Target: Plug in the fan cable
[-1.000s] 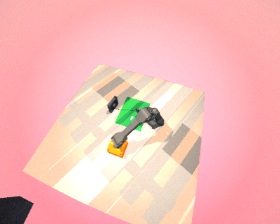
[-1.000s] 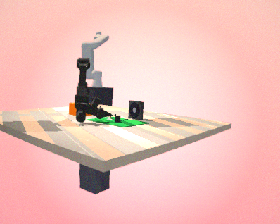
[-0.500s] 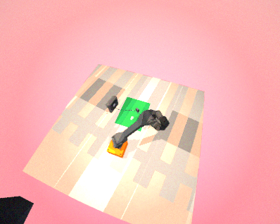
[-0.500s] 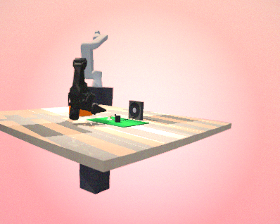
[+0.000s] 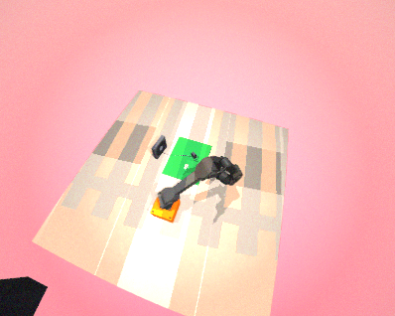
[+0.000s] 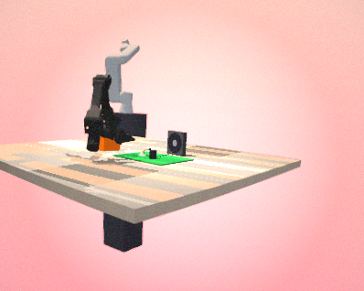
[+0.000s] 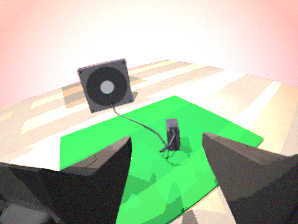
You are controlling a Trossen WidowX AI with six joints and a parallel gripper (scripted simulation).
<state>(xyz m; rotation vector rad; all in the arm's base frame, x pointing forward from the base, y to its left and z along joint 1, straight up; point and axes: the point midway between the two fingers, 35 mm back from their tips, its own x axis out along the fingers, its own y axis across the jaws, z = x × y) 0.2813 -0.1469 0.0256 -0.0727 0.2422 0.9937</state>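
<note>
The dark fan plug is 60 mm ahead of my gripper tip, 70 mm to the left of it and 70 mm below it. Round my gripper tip: black fan: 30 mm ahead, 280 mm to the left, 30 mm below; then green board: 40 mm ahead, 100 mm to the left, 110 mm below; then white fan header: 20 mm behind, 100 mm to the left, 90 mm below.
</note>
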